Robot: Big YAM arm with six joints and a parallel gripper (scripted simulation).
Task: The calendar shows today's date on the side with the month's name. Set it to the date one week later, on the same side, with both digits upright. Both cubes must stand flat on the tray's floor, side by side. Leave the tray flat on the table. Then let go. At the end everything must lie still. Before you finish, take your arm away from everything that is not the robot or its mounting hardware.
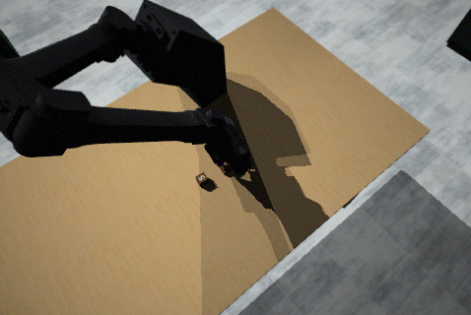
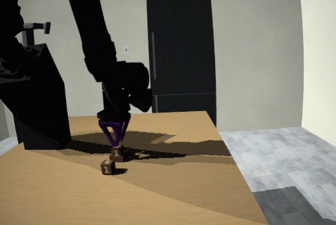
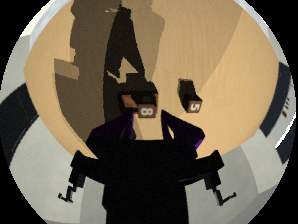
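The brown tray lies 50 mm below my hand and 20 mm to the left of it.
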